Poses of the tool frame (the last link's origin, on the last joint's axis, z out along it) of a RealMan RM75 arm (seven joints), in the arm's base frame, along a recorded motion.
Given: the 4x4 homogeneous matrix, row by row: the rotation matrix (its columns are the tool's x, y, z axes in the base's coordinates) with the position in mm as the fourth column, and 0 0 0 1 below. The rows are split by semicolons.
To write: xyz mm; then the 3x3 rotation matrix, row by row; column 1 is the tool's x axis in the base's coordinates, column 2 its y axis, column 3 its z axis. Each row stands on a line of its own. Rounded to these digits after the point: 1 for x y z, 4 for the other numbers.
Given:
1: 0.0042 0.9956 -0.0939 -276.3; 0.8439 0.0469 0.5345 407.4; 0.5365 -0.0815 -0.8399 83.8; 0 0 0 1
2: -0.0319 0.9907 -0.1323 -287.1; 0.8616 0.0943 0.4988 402.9; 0.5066 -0.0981 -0.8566 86.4; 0 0 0 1
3: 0.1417 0.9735 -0.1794 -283.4; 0.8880 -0.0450 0.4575 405.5; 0.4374 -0.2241 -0.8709 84.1; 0 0 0 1
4: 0.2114 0.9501 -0.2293 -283.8; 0.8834 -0.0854 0.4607 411.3; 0.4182 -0.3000 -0.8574 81.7; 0 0 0 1
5: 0.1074 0.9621 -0.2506 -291.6; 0.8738 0.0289 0.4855 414.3; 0.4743 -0.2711 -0.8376 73.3; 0 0 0 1
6: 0.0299 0.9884 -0.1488 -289.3; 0.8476 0.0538 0.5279 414.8; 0.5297 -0.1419 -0.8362 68.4; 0 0 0 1
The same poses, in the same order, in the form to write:
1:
-276.3 407.4 83.8
0.0042 0.9956 -0.0939
0.8439 0.0469 0.5345
0.5365 -0.0815 -0.8399

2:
-287.1 402.9 86.4
-0.0319 0.9907 -0.1323
0.8616 0.0943 0.4988
0.5066 -0.0981 -0.8566

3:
-283.4 405.5 84.1
0.1417 0.9735 -0.1794
0.8880 -0.0450 0.4575
0.4374 -0.2241 -0.8709

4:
-283.8 411.3 81.7
0.2114 0.9501 -0.2293
0.8834 -0.0854 0.4607
0.4182 -0.3000 -0.8574

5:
-291.6 414.3 73.3
0.1074 0.9621 -0.2506
0.8738 0.0289 0.4855
0.4743 -0.2711 -0.8376

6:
-289.3 414.8 68.4
0.0299 0.9884 -0.1488
0.8476 0.0538 0.5279
0.5297 -0.1419 -0.8362

